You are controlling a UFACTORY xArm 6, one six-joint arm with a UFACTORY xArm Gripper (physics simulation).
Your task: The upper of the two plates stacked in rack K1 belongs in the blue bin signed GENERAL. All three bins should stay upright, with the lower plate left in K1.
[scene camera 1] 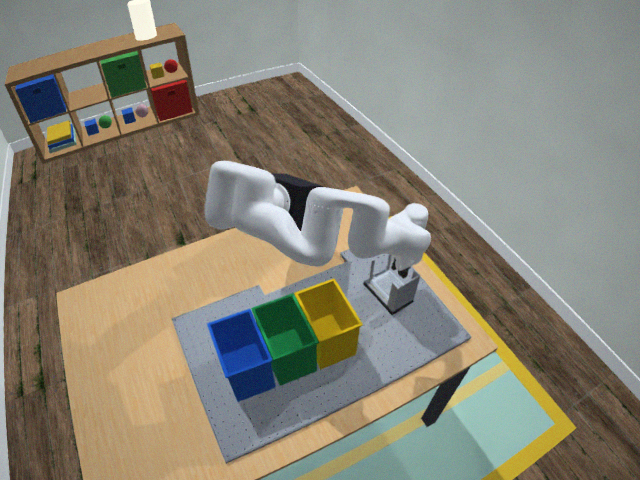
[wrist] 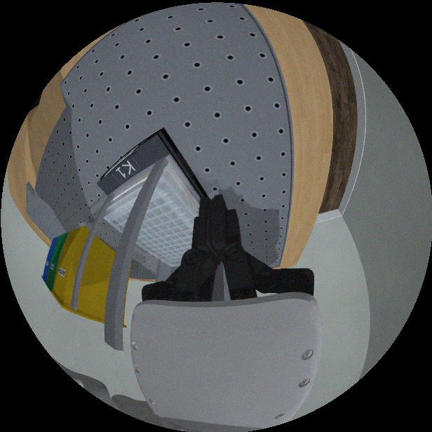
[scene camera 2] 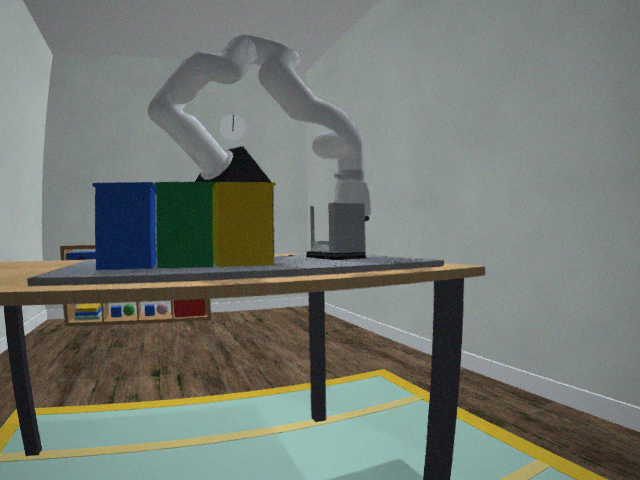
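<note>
Rack K1 stands upright at the right of the grey board. A clear gridded plate lies flat in it; I cannot tell whether one plate or two are stacked there. My gripper is shut and empty, its tips beside the plate's edge at one side of the rack. In scene view 2 a dark finger part shows just right of the rack wall. The blue bin stands upright at the left of the bin row; its sign is too small to read.
The green bin and yellow bin stand upright between the blue bin and the rack. Tall grey posts rise from the rack near my hand. The perforated board lies on the wooden table.
</note>
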